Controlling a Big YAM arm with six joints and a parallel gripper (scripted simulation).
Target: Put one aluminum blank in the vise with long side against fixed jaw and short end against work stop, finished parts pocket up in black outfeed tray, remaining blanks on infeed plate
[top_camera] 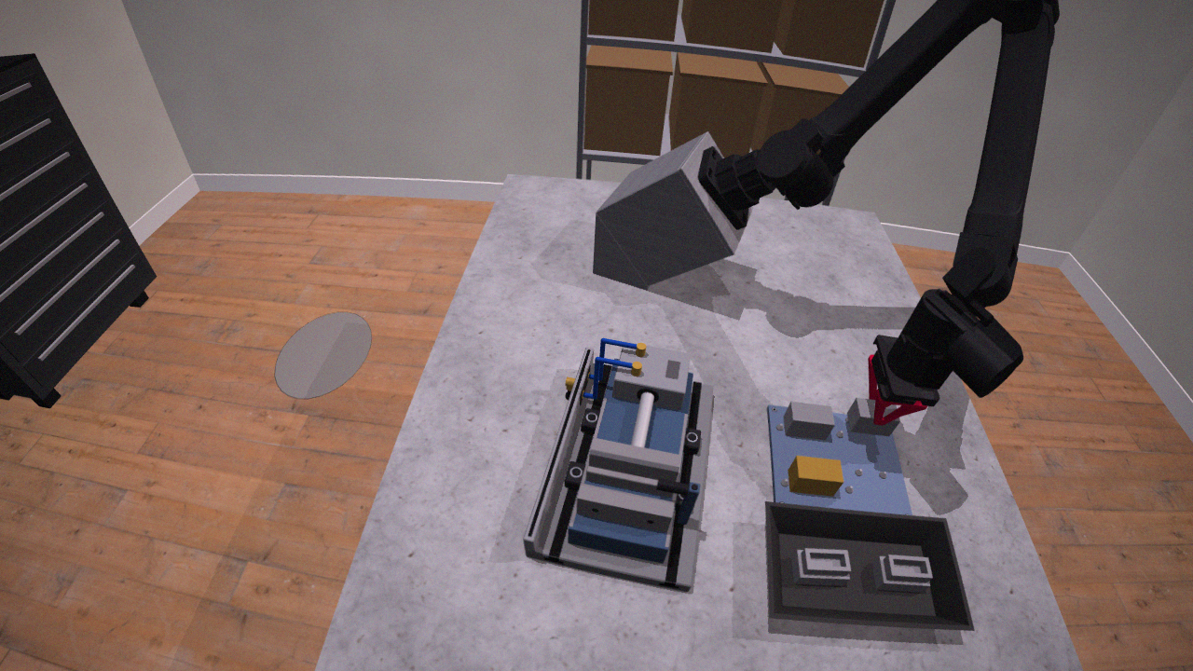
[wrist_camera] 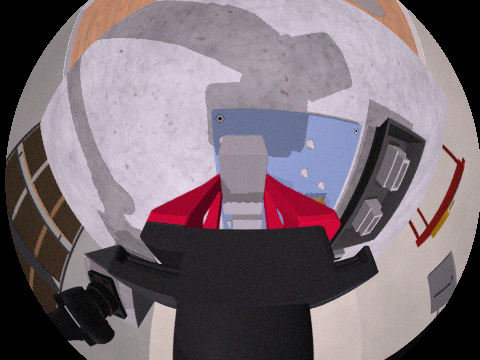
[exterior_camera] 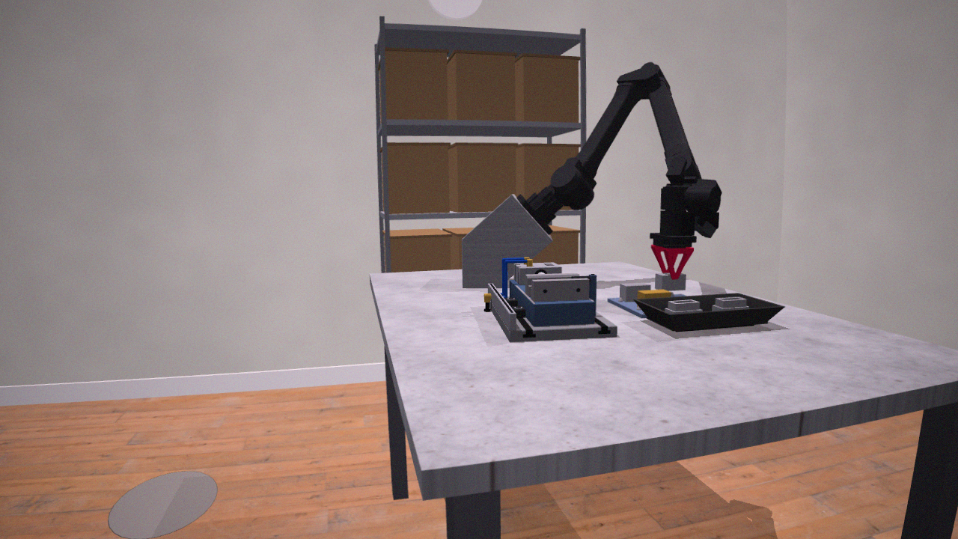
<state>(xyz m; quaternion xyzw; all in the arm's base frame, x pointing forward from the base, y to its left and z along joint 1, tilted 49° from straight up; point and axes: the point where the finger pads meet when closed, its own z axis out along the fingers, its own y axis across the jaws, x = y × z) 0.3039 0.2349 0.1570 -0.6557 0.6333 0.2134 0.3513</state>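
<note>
Right now my hand is 26 cm to the left of the work stop rod, 20 cm short of it and 3 cm below it. Also, from my hand: yellow brass blank: 10 cm ahead, 8 cm to the right, 4 cm below; blue infeed plate: 6 cm below, 6 cm ahead, 4 cm to the right.
</note>
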